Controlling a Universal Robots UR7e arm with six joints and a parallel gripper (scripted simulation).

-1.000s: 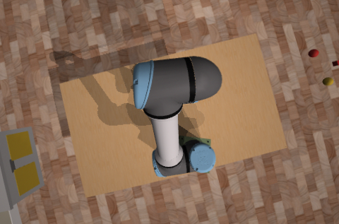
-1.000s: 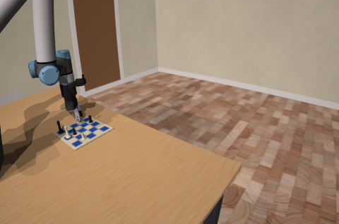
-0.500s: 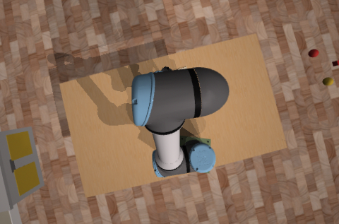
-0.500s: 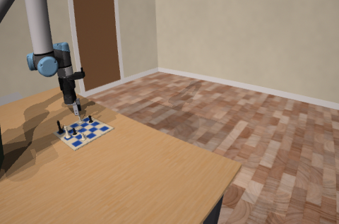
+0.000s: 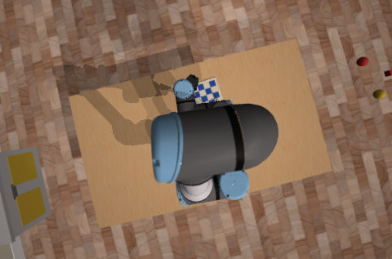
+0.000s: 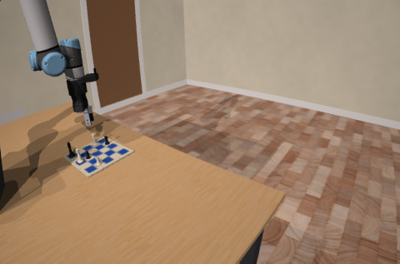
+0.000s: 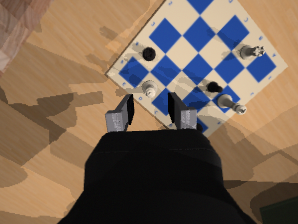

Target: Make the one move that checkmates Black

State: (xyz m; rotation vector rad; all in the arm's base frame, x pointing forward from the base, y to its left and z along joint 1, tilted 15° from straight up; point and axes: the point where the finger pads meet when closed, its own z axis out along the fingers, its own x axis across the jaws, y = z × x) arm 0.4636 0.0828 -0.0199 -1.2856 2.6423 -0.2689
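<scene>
My gripper is now 120 mm past the tall black piece, 90 mm above it and 10 mm to the left of it. Round my hand: chessboard 120 mm below, 80 mm to the right, 30 mm behind; then white piece 100 mm behind, 90 mm below, 80 mm to the right.
</scene>
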